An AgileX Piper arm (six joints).
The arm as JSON. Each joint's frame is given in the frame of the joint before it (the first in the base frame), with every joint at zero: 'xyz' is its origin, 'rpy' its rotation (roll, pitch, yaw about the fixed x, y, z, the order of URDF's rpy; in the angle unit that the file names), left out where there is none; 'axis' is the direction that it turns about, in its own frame. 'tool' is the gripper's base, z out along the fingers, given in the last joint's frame.
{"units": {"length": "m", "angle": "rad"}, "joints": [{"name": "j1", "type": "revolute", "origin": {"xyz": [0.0, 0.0, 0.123]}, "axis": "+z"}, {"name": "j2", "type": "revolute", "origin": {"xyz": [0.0, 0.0, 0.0]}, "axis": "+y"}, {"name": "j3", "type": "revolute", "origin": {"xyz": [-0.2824, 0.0, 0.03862]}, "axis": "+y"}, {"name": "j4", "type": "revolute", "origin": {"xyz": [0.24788, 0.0, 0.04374]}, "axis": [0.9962, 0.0, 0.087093]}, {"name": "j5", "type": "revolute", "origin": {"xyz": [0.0, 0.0, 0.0]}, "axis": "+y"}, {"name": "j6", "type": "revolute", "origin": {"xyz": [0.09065, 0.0, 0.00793]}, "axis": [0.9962, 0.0, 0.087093]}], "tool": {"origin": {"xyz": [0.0, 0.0, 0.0], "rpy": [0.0, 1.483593, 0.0]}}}
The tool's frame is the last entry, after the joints.
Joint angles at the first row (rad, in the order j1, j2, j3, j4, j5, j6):
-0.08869 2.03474 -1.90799 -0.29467 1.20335 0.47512
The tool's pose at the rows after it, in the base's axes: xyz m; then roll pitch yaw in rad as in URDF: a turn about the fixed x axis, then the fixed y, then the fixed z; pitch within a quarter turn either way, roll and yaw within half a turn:
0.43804 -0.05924 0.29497 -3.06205 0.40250 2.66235
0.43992 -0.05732 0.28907 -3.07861 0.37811 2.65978
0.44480 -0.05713 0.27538 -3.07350 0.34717 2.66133
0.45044 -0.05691 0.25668 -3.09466 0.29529 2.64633
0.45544 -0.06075 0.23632 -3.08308 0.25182 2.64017
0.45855 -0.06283 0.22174 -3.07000 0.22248 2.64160
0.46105 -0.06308 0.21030 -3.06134 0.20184 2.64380
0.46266 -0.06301 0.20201 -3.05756 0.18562 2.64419
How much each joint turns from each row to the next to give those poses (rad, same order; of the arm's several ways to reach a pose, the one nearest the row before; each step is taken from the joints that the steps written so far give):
0.00001 -0.00157 -0.02970 0.05636 0.02222 -0.02562
0.00000 0.01198 0.00004 0.02520 0.00364 -0.00532
0.00000 0.03044 -0.00003 0.00742 0.00002 -0.00001
-0.00559 0.04007 0.00005 0.03865 -0.00002 0.00000
-0.00854 0.04439 0.00000 0.00669 0.00000 0.00000
-0.00378 0.03167 -0.00008 0.00001 0.00004 -0.00221
0.00001 0.02470 0.00008 -0.00001 -0.00249 0.00002
0.00000 0.01776 -0.00002 0.00277 -0.00134 0.00000

